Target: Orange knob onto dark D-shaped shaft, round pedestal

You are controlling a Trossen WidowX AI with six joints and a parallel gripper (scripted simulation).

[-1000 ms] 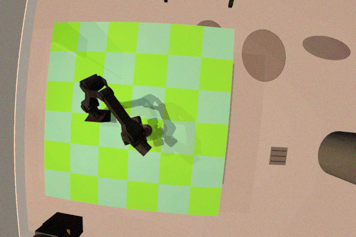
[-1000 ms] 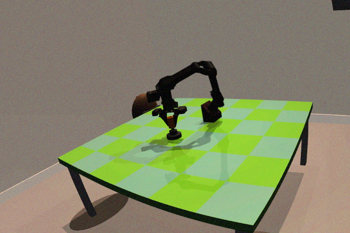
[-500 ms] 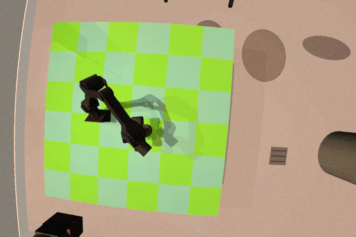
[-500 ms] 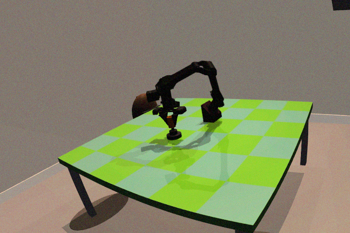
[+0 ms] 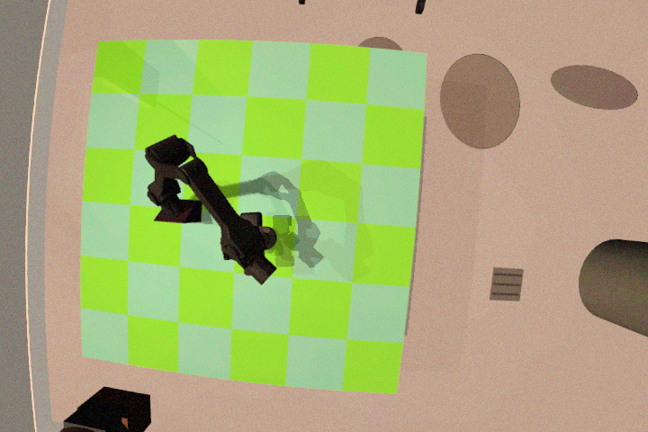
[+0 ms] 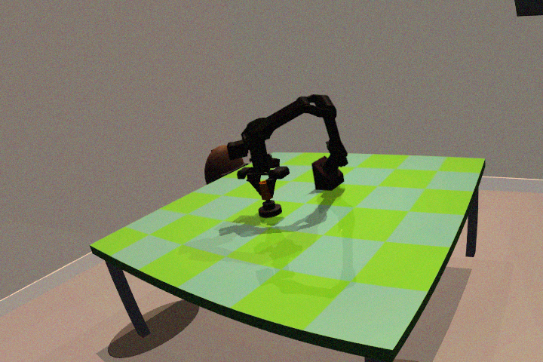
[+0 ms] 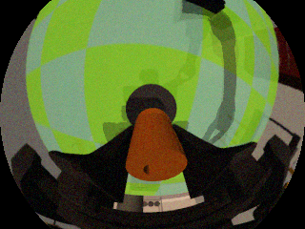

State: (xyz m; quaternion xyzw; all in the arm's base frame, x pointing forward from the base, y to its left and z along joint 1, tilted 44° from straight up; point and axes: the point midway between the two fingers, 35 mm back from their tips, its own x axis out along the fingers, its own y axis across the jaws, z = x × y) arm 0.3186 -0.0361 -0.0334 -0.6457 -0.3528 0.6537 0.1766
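My gripper tip is now 2 cm below the orange knob. Round my gripper tip: dark round pedestal (4 cm below).
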